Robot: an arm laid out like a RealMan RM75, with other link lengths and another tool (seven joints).
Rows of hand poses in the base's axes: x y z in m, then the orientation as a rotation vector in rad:
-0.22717 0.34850 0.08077 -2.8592 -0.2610 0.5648
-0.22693 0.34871 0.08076 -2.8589 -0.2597 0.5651
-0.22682 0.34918 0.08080 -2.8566 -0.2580 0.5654
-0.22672 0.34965 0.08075 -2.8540 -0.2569 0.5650
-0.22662 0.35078 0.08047 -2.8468 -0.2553 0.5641
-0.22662 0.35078 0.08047 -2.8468 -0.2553 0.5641
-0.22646 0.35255 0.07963 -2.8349 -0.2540 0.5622
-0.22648 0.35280 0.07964 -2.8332 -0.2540 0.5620
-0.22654 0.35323 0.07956 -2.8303 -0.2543 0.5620
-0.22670 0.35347 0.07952 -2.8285 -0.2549 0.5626
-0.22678 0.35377 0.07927 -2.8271 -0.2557 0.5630
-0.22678 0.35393 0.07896 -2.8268 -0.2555 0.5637
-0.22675 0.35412 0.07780 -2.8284 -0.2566 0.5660
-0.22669 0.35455 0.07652 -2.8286 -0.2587 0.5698
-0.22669 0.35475 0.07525 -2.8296 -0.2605 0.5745
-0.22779 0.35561 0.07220 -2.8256 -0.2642 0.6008
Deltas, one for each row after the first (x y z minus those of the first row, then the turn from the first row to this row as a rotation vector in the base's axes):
0.00024 0.00021 -0.00001 0.0002 0.0004 -0.0009
0.00035 0.00068 0.00003 0.0022 0.0012 -0.0023
0.00045 0.00115 -0.00002 0.0047 0.0016 -0.0033
0.00055 0.00228 -0.00030 0.0118 0.0026 -0.0054
0.00055 0.00228 -0.00030 0.0118 0.0026 -0.0054
0.00071 0.00405 -0.00114 0.0235 0.0040 -0.0078
0.00069 0.00430 -0.00113 0.0252 0.0043 -0.0080
0.00063 0.00473 -0.00121 0.0280 0.0049 -0.0082
0.00047 0.00497 -0.00125 0.0296 0.0056 -0.0079
0.00039 0.00527 -0.00150 0.0309 0.0061 -0.0075
0.00039 0.00543 -0.00181 0.0310 0.0066 -0.0076
0.00042 0.00562 -0.00297 0.0290 0.0077 -0.0064
0.00048 0.00605 -0.00425 0.0280 0.0099 -0.0045
0.00048 0.00625 -0.00552 0.0260 0.0126 -0.0027
-0.00062 0.00711 -0.00857 0.0236 0.0302 0.0023

